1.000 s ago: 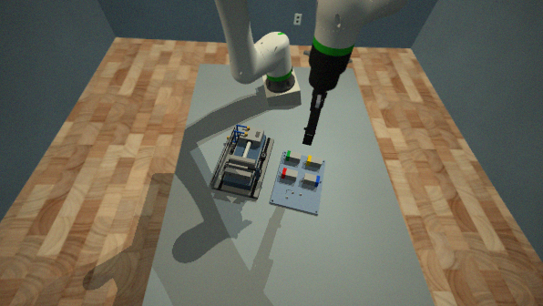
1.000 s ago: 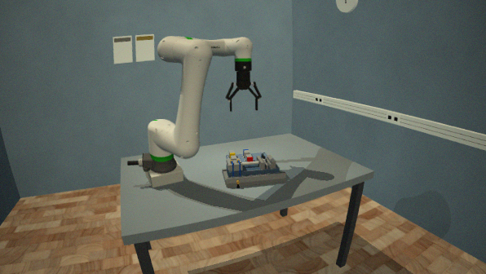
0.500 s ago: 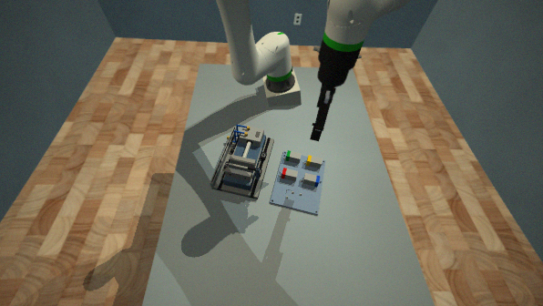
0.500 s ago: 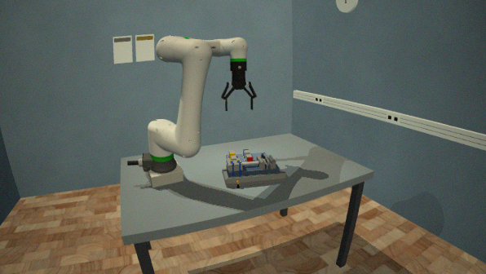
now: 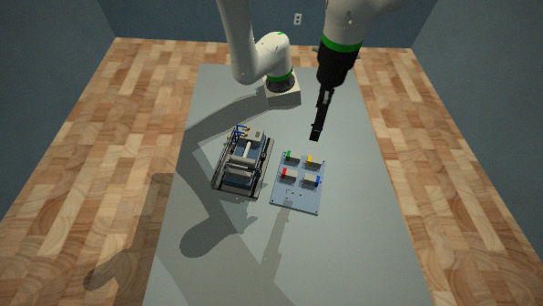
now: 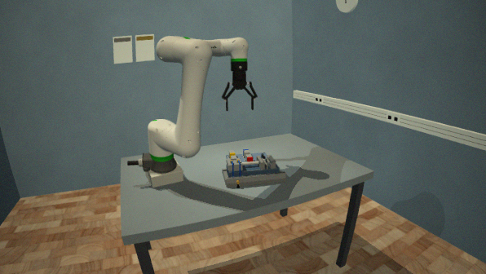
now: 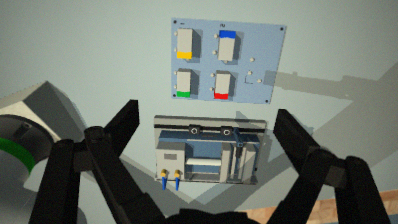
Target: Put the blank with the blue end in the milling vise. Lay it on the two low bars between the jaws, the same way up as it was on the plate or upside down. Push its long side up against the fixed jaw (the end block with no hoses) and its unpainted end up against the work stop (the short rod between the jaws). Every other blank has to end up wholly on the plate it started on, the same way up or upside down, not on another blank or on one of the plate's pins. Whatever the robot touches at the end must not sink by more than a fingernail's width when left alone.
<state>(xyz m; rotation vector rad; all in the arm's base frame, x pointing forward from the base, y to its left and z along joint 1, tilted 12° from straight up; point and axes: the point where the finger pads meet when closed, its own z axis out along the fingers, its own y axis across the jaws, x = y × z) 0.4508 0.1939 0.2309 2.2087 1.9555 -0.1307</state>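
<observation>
Right now my hand is 5 cm short of the plate, 1 cm to the left of it and 32 cm above it. Round my hand: yellow-ended blank: 4 cm behind, 5 cm to the left, 29 cm below; then red-ended blank: 4 cm ahead, 5 cm to the right, 29 cm below; then green-ended blank: 5 cm behind, 4 cm to the right, 29 cm below.
</observation>
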